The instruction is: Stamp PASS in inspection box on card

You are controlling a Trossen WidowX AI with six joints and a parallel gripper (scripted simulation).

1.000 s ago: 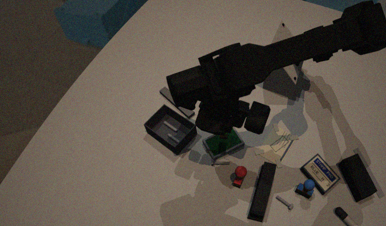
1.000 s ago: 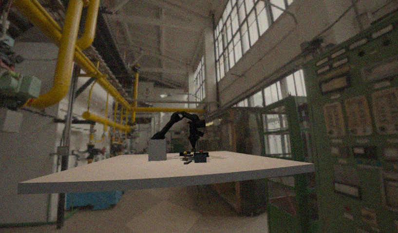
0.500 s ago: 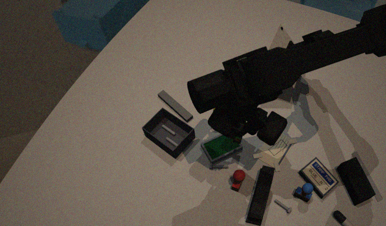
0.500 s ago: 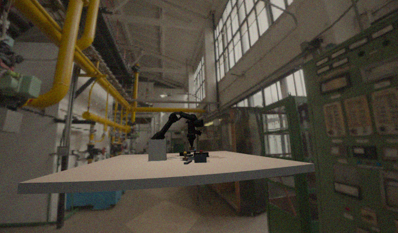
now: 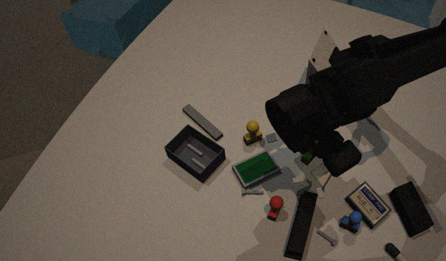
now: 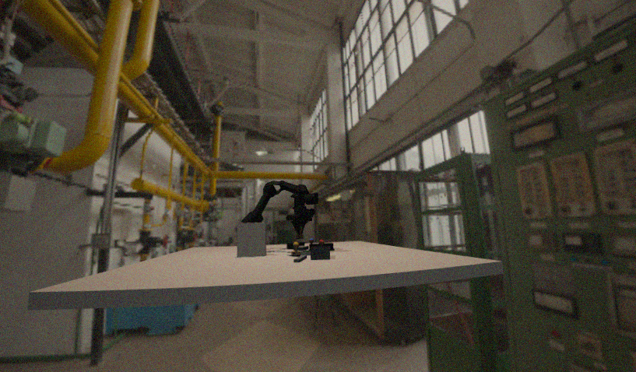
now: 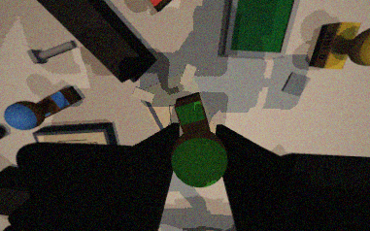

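My gripper tip is now 100 mm above the pale card, 30 mm to the right of it and 20 mm past it. Round my gripper tip: red-knobbed stamp 110 mm ahead, 80 mm below, 20 mm to the right; green-knobbed stamp right at my gripper tip; green ink pad 100 mm to the right, 90 mm below, 40 mm ahead.
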